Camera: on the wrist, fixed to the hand. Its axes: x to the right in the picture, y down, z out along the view.
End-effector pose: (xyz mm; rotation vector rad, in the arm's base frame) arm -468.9 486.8 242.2 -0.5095 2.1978 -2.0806
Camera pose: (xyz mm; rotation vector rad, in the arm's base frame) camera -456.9 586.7 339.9 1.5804 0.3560 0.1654
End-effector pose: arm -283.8 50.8 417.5 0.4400 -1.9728 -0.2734
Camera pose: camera -166.8 -25.6 404.8 -2.5079 -0.5006 1.5053
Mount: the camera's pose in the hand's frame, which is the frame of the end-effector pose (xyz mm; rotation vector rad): -23.1 -95.5 -100.1 0.0651 0.0605 -3.0834
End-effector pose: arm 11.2 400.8 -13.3 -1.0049 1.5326 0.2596
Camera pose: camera 6.6 286.7 68.2 -1.9310 -1.1665 -1.8069
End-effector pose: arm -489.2 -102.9 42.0 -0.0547 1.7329 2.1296
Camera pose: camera -458.4 -189.2 -64.2 -1.3739 0.0392 -0.4105
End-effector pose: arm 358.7 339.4 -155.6 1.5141 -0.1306 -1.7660
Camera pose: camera 398.8 458.8 -217.4 -0.2017 -1.3121 0.8957
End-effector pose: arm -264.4 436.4 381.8 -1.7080 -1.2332 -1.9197
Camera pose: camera -392.1 411.3 329.6 -0.9736 1.4042 0.3800
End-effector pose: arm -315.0 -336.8 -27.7 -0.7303 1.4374 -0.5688
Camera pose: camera -408.6 -393.8 59.9 1.7103 0.8121 1.8705
